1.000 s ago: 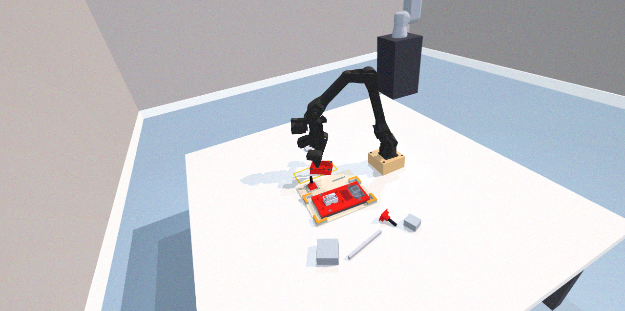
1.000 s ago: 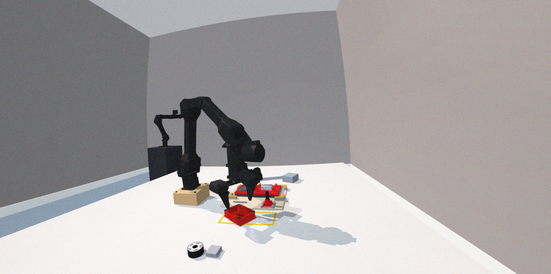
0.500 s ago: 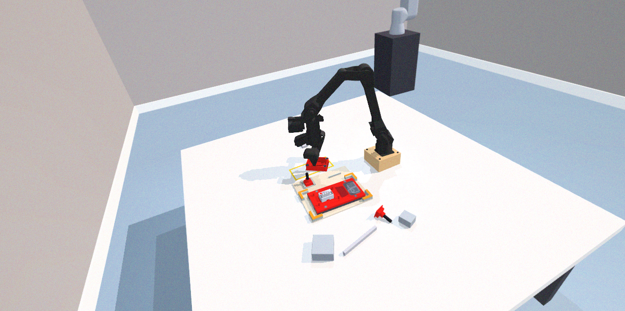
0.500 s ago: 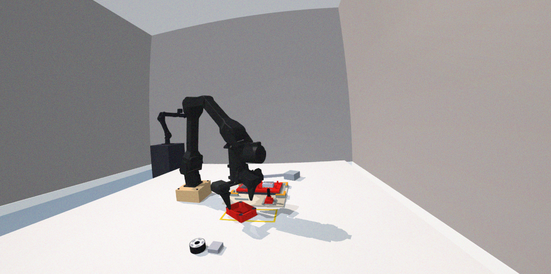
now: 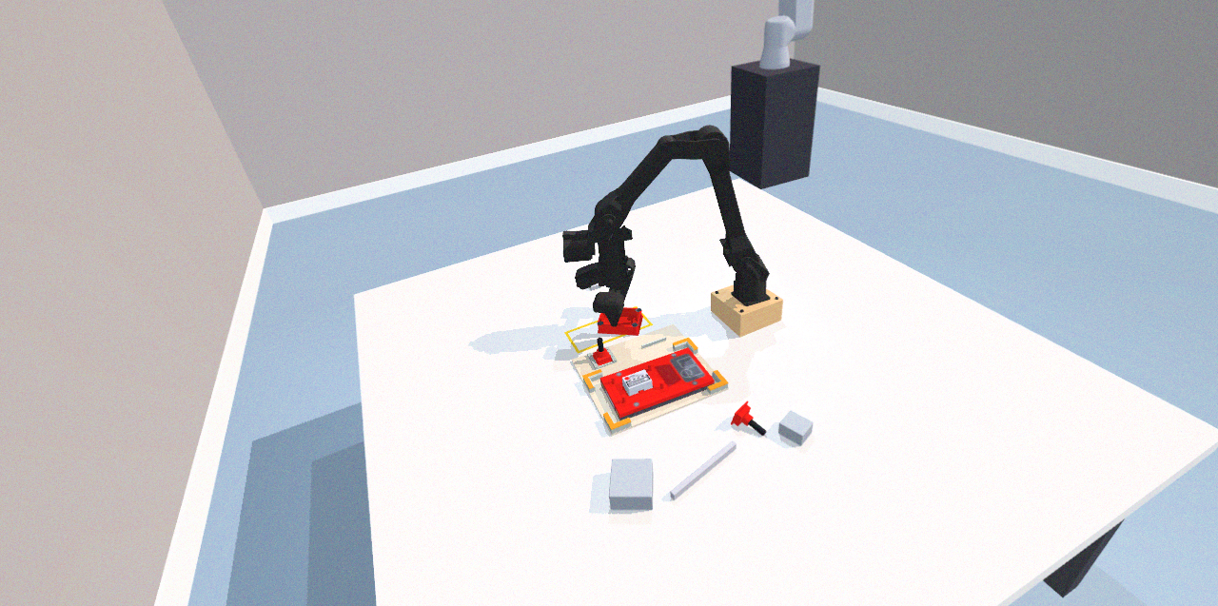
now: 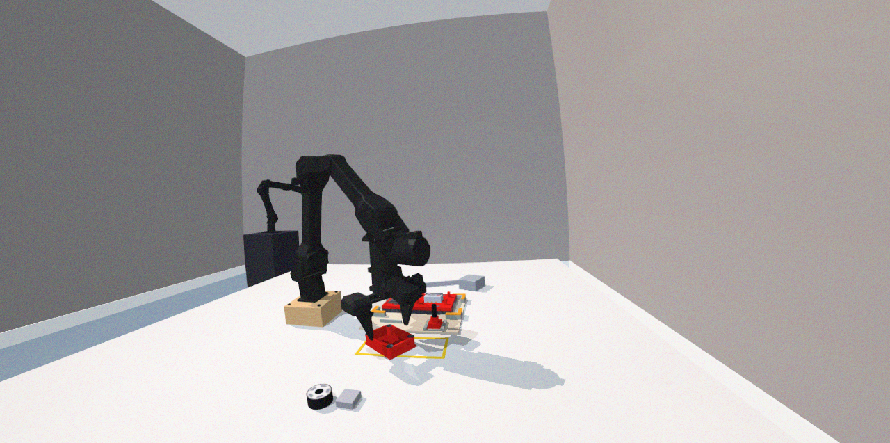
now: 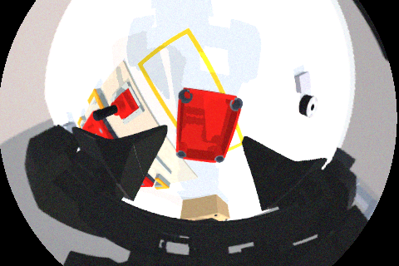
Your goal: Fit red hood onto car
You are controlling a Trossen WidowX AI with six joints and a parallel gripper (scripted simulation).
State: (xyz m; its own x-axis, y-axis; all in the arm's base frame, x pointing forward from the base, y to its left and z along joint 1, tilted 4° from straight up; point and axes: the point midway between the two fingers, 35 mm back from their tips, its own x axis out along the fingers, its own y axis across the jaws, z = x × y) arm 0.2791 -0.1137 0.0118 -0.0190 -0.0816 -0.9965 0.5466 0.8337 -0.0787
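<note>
My gripper tip is now 2 cm above the red hood. Round my gripper tip: grey engine block: 23 cm to the left, 5 cm ahead, 1 cm below; then black wheel: 19 cm to the right, 5 cm behind, 2 cm below; then grey rod: 44 cm to the left, 2 cm below, 2 cm ahead.
</note>
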